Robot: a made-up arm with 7 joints. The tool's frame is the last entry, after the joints. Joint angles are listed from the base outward.
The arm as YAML. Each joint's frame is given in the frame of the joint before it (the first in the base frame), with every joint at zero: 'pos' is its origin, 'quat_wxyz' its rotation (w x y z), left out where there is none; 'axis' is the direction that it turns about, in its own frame. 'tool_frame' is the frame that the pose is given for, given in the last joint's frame.
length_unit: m
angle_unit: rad
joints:
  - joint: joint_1
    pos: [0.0, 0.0, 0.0]
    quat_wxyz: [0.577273, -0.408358, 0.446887, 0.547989]
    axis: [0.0, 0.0, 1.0]
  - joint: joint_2
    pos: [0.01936, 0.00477, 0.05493]
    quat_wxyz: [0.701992, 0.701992, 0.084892, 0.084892]
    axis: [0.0, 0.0, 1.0]
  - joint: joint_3
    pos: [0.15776, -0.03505, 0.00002]
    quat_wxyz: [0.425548, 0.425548, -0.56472, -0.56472]
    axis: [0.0, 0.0, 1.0]
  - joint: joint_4
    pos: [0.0, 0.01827, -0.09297]
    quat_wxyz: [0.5, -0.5, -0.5, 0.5]
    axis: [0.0, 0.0, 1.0]
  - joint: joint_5
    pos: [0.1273, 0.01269, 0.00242]
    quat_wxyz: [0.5, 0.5, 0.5, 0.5]
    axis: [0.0, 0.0, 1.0]
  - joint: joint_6
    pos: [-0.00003, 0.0, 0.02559]
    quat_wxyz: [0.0, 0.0, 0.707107, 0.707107]
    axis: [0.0, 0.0, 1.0]
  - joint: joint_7
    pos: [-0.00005, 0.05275, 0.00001]
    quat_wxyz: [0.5, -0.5, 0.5, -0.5]
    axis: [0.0, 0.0, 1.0]
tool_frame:
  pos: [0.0, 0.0, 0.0]
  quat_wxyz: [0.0, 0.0, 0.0, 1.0]
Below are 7 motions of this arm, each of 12 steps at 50 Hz.
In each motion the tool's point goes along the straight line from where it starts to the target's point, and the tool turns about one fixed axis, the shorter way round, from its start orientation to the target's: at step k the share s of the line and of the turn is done. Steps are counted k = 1, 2, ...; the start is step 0. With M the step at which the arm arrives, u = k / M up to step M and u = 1 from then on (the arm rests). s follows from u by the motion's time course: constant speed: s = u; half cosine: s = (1 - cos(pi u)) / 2; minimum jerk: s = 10 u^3 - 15 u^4 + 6 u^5.
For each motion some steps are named. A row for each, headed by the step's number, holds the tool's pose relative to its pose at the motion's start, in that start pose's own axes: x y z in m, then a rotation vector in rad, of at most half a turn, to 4 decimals.
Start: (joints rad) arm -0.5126 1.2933 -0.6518 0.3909 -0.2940 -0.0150 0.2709
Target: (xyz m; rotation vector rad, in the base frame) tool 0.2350 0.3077 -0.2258 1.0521 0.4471 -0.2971
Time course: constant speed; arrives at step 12
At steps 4, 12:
4: -0.0035 -0.0231 -0.0044 -0.0136 -0.0202 -0.1207
12: -0.0104 -0.0692 -0.0133 -0.0409 -0.0605 -0.3620

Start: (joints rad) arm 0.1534 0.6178 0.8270 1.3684 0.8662 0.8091 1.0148
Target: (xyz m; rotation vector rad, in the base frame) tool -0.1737 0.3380 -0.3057 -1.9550 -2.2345 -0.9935
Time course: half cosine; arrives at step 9
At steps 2, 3, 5, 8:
2: -0.0011 -0.0015 -0.0020 0.0183 0.0008 -0.0024
3: -0.0023 -0.0033 -0.0042 0.0390 0.0018 -0.0051
5: -0.0053 -0.0078 -0.0099 0.0916 0.0041 -0.0121
8: -0.0088 -0.0128 -0.0164 0.1513 0.0068 -0.0199

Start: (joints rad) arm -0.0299 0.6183 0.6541 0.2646 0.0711 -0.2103 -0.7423
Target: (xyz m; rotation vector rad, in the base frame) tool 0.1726 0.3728 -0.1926 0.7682 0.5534 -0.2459
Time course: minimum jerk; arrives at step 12
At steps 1, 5, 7, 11, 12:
1: 0.0002 0.0002 0.0000 0.0008 0.0010 -0.0007
5: 0.0116 0.0121 0.0033 0.0515 0.0689 -0.0463
7: 0.0219 0.0229 0.0063 0.0971 0.1299 -0.0873
11: 0.0334 0.0348 0.0096 0.1479 0.1979 -0.1329
12: 0.0336 0.0350 0.0096 0.1486 0.1989 -0.1335

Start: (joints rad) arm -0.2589 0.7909 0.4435 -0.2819 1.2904 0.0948 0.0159
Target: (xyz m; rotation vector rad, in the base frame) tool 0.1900 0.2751 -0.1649 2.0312 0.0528 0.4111
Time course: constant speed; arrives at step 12
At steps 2, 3, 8, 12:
2: -0.0113 -0.0097 0.0037 0.0000 -0.0101 -0.0511
3: -0.0170 -0.0145 0.0056 0.0000 -0.0152 -0.0766
8: -0.0453 -0.0386 0.0150 0.0001 -0.0404 -0.2043
12: -0.0680 -0.0580 0.0225 0.0001 -0.0606 -0.3065

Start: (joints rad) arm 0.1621 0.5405 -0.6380 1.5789 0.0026 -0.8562 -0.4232
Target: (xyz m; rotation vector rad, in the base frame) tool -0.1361 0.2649 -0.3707 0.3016 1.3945 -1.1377
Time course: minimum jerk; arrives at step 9
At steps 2, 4, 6, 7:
2: 0.0003 -0.0006 0.0002 0.0084 -0.0010 -0.0168
4: 0.0017 -0.0032 0.0011 0.0436 -0.0053 -0.0870
6: 0.0033 -0.0063 0.0022 0.0869 -0.0106 -0.1733
7: 0.0039 -0.0074 0.0026 0.1016 -0.0124 -0.2026

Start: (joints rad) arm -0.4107 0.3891 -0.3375 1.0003 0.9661 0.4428 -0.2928
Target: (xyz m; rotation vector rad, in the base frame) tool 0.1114 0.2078 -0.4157 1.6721 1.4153 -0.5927
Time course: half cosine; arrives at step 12
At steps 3, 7, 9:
3: 0.0003 -0.0112 -0.0039 0.0333 0.0156 -0.0040
7: 0.0012 -0.0479 -0.0168 0.1432 0.0670 -0.0174
9: 0.0016 -0.0650 -0.0228 0.1941 0.0909 -0.0236

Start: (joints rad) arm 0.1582 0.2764 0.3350 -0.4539 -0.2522 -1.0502 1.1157
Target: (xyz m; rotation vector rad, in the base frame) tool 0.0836 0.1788 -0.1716 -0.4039 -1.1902 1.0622
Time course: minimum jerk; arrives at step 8
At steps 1, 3, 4, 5, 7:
1: 0.0000 0.0000 0.0000 0.0000 0.0000 -0.0005
3: 0.0000 0.0000 0.0000 0.0000 0.0000 -0.0087
4: 0.0000 0.0000 0.0000 0.0000 0.0000 -0.0158
5: 0.0000 0.0000 0.0000 0.0000 0.0000 -0.0229
7: 0.0000 0.0000 0.0000 0.0000 0.0000 -0.0311

